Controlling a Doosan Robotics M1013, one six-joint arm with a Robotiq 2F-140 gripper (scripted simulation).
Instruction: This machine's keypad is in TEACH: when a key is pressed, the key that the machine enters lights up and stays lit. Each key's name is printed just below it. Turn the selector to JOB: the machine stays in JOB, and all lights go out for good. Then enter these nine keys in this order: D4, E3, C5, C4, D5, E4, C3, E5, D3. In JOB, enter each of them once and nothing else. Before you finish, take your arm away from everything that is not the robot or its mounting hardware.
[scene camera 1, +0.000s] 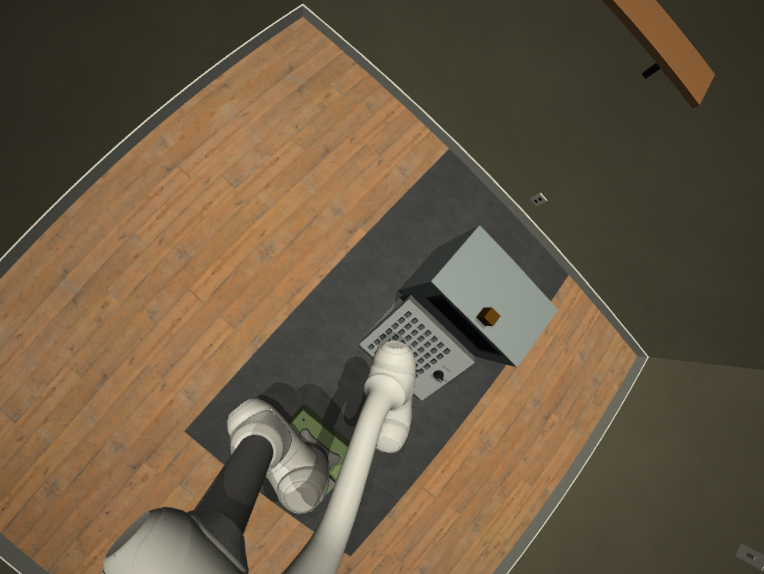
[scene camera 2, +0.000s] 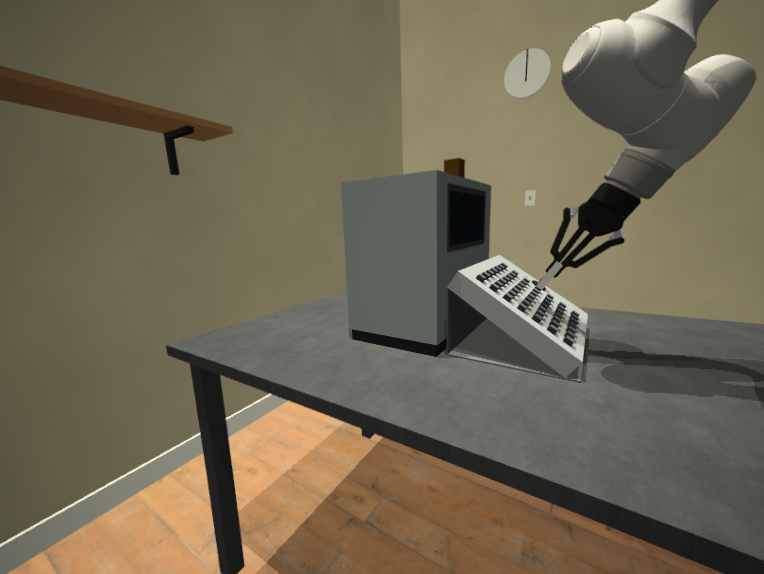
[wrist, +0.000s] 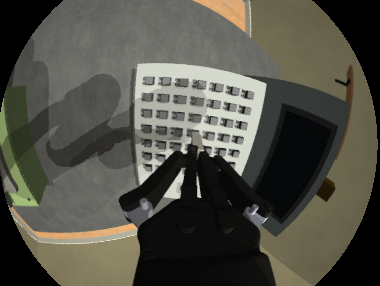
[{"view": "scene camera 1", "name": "grey machine box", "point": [476, 291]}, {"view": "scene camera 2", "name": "my gripper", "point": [540, 286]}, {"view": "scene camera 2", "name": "grey machine box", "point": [405, 236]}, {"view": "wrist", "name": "my gripper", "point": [195, 140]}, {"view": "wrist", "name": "grey machine box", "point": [300, 131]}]
